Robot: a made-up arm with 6 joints. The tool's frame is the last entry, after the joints.
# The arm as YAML. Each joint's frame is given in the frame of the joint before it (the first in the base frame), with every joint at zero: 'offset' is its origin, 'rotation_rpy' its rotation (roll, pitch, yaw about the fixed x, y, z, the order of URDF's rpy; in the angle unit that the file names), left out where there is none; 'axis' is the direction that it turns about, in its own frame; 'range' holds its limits. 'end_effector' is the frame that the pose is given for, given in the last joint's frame.
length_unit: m
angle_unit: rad
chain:
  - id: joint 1
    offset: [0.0, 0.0, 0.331]
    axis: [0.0, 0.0, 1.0]
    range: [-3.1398, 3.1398]
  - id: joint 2
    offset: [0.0, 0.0, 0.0]
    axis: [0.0, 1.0, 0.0]
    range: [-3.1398, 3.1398]
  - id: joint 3
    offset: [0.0, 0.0, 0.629]
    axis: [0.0, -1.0, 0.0]
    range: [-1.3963, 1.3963]
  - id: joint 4
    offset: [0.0, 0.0, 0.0]
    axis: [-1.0, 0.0, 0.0]
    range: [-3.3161, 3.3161]
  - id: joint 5
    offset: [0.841, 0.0, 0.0]
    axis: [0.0, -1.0, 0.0]
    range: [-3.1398, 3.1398]
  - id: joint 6
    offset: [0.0, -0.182, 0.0]
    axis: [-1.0, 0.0, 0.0]
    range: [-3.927, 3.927]
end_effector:
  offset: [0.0, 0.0, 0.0]
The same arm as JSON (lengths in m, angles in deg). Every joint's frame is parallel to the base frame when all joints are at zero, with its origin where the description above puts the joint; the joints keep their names.
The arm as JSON. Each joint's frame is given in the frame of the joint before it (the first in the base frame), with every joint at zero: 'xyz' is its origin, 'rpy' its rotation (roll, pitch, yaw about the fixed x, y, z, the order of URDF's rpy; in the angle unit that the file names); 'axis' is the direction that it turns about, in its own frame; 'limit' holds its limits. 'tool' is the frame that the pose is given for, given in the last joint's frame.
{
  "units": {
    "length": "m",
    "angle": "deg"
  },
  "joints": [
    {
      "name": "joint 1",
      "type": "revolute",
      "origin": {
        "xyz": [
          0.0,
          0.0,
          0.331
        ],
        "rpy": [
          0.0,
          0.0,
          0.0
        ]
      },
      "axis": "+z",
      "limit": {
        "lower": -179.9,
        "upper": 179.9
      }
    },
    {
      "name": "joint 2",
      "type": "revolute",
      "origin": {
        "xyz": [
          0.0,
          0.0,
          0.0
        ],
        "rpy": [
          0.0,
          0.0,
          0.0
        ]
      },
      "axis": "+y",
      "limit": {
        "lower": -179.9,
        "upper": 179.9
      }
    },
    {
      "name": "joint 3",
      "type": "revolute",
      "origin": {
        "xyz": [
          0.0,
          0.0,
          0.629
        ],
        "rpy": [
          0.0,
          0.0,
          0.0
        ]
      },
      "axis": "-y",
      "limit": {
        "lower": -80.0,
        "upper": 80.0
      }
    },
    {
      "name": "joint 4",
      "type": "revolute",
      "origin": {
        "xyz": [
          0.0,
          0.0,
          0.0
        ],
        "rpy": [
          0.0,
          0.0,
          0.0
        ]
      },
      "axis": "-x",
      "limit": {
        "lower": -190.0,
        "upper": 190.0
      }
    },
    {
      "name": "joint 5",
      "type": "revolute",
      "origin": {
        "xyz": [
          0.841,
          0.0,
          0.0
        ],
        "rpy": [
          0.0,
          0.0,
          0.0
        ]
      },
      "axis": "-y",
      "limit": {
        "lower": -179.9,
        "upper": 179.9
      }
    },
    {
      "name": "joint 6",
      "type": "revolute",
      "origin": {
        "xyz": [
          0.0,
          -0.182,
          0.0
        ],
        "rpy": [
          0.0,
          0.0,
          0.0
        ]
      },
      "axis": "-x",
      "limit": {
        "lower": -225.0,
        "upper": 225.0
      }
    }
  ],
  "tool": {
    "origin": {
      "xyz": [
        0.0,
        0.0,
        0.0
      ],
      "rpy": [
        0.0,
        0.0,
        0.0
      ]
    }
  }
}

